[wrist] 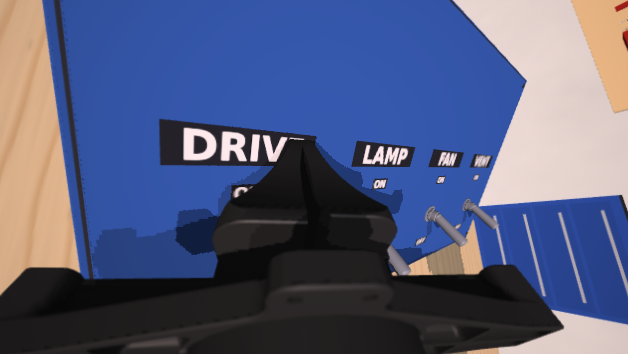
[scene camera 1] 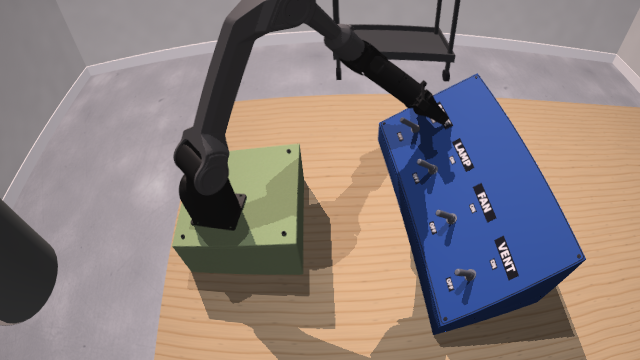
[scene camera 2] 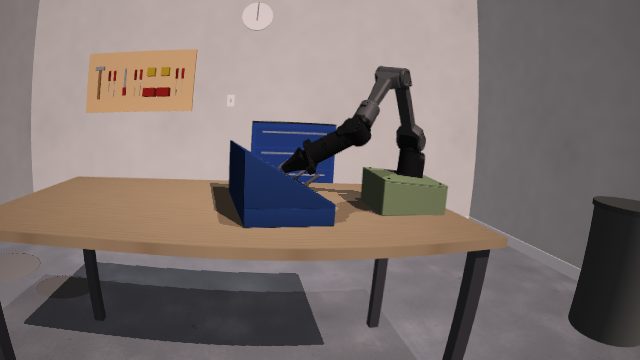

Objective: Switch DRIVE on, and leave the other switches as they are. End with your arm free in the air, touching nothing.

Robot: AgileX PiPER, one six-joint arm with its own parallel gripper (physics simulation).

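The blue switch box [scene camera 1: 525, 170] [scene camera 2: 285, 217] [wrist: 250, 65] has a sloping face. The DRIVE switch [scene camera 1: 410, 125] leans toward its OFF label; in the wrist view it is hidden behind my gripper. The LAMP switch [scene camera 1: 427, 166] [wrist: 399, 261], FAN switch [scene camera 1: 446, 216] [wrist: 448, 227] and VENT switch [scene camera 1: 466, 274] [wrist: 482, 215] also lean toward OFF. My gripper [scene camera 1: 448, 125] [scene camera 2: 279, 169] [wrist: 299, 154] is shut and empty. Its tips are close to the face, over the end of the DRIVE label [wrist: 220, 146], on the ON side of the DRIVE lever and apart from it. Whether they touch the face is unclear.
The arm stands on a green block [scene camera 1: 270, 175] [scene camera 2: 415, 197] on the wooden table [scene camera 1: 350, 300] [scene camera 2: 150, 215]. A dark bin [scene camera 1: 22, 270] [scene camera 2: 610, 275] stands on the floor. A cart [scene camera 1: 400, 56] and a blue drawer cabinet [scene camera 2: 295, 129] [wrist: 570, 250] stand beyond the table.
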